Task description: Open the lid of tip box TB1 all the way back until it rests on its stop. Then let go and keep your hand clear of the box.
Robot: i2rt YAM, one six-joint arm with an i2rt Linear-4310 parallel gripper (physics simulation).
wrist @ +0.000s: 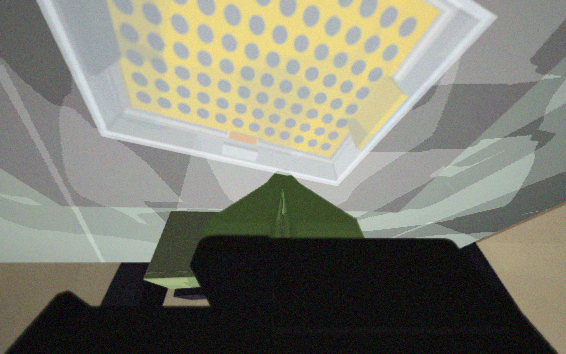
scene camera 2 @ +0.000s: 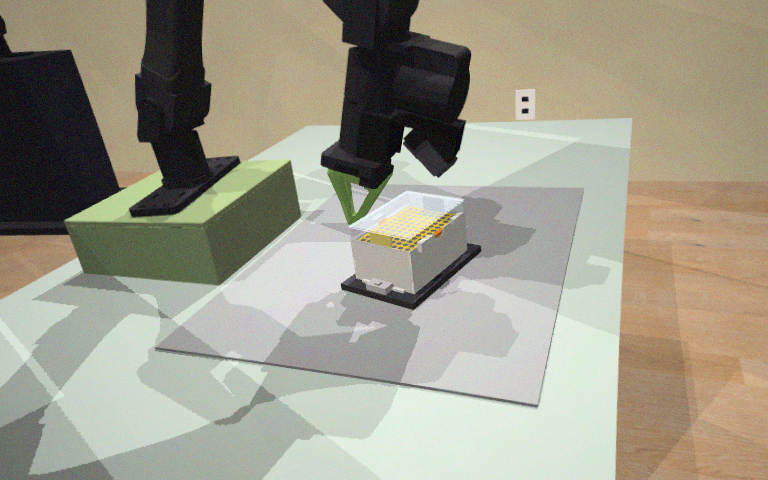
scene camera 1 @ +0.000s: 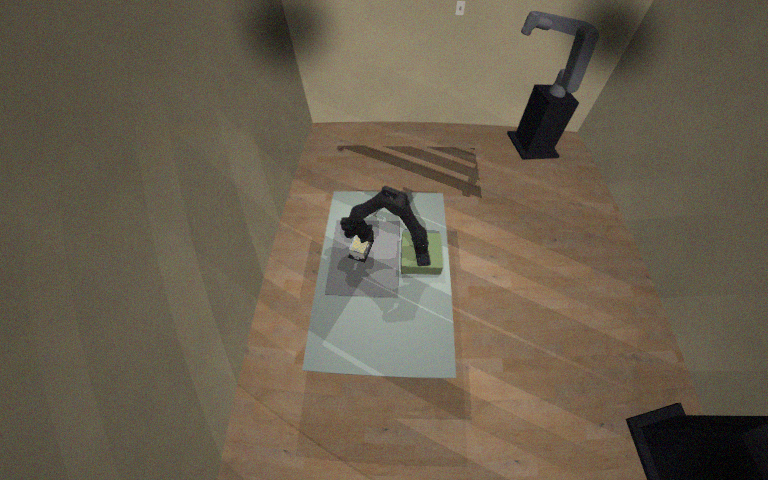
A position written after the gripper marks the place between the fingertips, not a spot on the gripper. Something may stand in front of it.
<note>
The gripper [scene camera 2: 353,225] is shut and touches a tip box lid [scene camera 2: 402,222]. Also in view: a grey mat [scene camera 2: 486,332].
The tip box lid also shows in the wrist view [wrist: 310,96]. The gripper also shows in the wrist view [wrist: 282,177]. The grey mat shows as well in the wrist view [wrist: 59,152].
</note>
